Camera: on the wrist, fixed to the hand. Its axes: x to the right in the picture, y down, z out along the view.
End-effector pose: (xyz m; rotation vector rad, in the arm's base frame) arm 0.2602 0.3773 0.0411 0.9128 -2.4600 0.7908
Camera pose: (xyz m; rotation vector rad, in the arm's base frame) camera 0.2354 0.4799 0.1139 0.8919 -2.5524 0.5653
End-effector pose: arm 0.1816 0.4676 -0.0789 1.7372 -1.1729 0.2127
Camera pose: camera 0.1845 0.5516 0.0180 1.6158 -1.2202 0.0563
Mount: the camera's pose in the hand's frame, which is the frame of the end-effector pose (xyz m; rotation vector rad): 0.0091 0.0546 -0.1157 -0.1566 -0.0781 0.0080
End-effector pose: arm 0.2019 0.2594 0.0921 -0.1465 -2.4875 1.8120
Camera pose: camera 0.2072 0.3865 0.0756 0.0938 2.6606 -1.6400
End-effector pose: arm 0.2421 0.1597 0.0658 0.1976 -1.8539 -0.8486
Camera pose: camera 0.3509 0.1420 0.1313 0.0595 -1.8492 -1.0036
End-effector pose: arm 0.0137 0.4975 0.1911 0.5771 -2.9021 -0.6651
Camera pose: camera 0.0084 0.4934 0.3192 0.5315 -2.8858 -0.9235
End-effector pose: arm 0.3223 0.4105 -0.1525 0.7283 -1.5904 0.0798
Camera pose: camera 0.3966 0.5032 -0.1040 0.6092 -1.6536 -0.0676
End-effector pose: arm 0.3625 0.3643 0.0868 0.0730 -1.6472 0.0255
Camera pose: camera 0.4735 0.4255 0.1064 -0.0527 -1.7221 -0.1013
